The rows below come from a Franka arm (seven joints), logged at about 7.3 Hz.
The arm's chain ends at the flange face. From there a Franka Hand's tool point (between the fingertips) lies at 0.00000 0.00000 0.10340 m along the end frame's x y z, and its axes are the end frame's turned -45 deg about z.
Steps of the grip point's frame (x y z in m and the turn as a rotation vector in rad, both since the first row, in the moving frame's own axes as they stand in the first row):
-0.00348, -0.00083, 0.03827, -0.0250, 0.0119, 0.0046
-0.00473, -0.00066, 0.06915, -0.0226, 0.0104, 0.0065
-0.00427, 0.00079, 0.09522, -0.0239, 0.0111, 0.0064
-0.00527, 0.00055, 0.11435, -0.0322, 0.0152, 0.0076
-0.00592, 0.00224, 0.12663, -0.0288, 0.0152, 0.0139
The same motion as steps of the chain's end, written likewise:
-0.00574, 0.00091, 0.03831, -0.0093, 0.0261, 0.0046
-0.00622, 0.00198, 0.06918, -0.0086, 0.0233, 0.0065
-0.00502, 0.00263, 0.09526, -0.0091, 0.0247, 0.0064
-0.00680, 0.00286, 0.11442, -0.0120, 0.0335, 0.0076
-0.00581, 0.00475, 0.12668, -0.0096, 0.0311, 0.0139

